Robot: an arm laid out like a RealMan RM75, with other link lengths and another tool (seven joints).
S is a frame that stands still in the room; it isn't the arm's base.
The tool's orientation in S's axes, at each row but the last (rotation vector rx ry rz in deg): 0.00, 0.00, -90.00; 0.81, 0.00, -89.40; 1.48, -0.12, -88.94; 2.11, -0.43, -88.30; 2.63, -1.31, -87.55; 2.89, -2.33, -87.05; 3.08, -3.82, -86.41; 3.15, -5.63, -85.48; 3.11, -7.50, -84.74
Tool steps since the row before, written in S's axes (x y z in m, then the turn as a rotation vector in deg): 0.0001, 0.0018, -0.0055, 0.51, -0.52, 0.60; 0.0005, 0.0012, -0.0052, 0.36, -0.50, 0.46; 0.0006, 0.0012, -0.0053, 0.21, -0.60, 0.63; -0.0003, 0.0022, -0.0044, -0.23, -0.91, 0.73; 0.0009, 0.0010, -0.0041, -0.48, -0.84, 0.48; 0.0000, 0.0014, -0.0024, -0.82, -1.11, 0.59; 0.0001, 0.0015, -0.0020, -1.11, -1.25, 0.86; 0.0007, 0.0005, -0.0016, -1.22, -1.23, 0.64; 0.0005, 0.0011, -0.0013, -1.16, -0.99, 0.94
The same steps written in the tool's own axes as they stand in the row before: -0.0018, 0.0001, -0.0055, 0.52, 0.51, 0.60; -0.0011, 0.0005, -0.0052, 0.50, 0.36, 0.46; -0.0011, 0.0005, -0.0053, 0.59, 0.21, 0.64; -0.0021, -0.0004, -0.0044, 0.89, -0.24, 0.75; -0.0009, 0.0008, -0.0042, 0.81, -0.49, 0.51; -0.0014, -0.0001, -0.0024, 1.06, -0.84, 0.65; -0.0015, 0.0000, -0.0020, 1.19, -1.12, 0.94; -0.0005, 0.0006, -0.0016, 1.15, -1.24, 0.73; -0.0011, 0.0004, -0.0013, 0.94, -1.13, 1.03
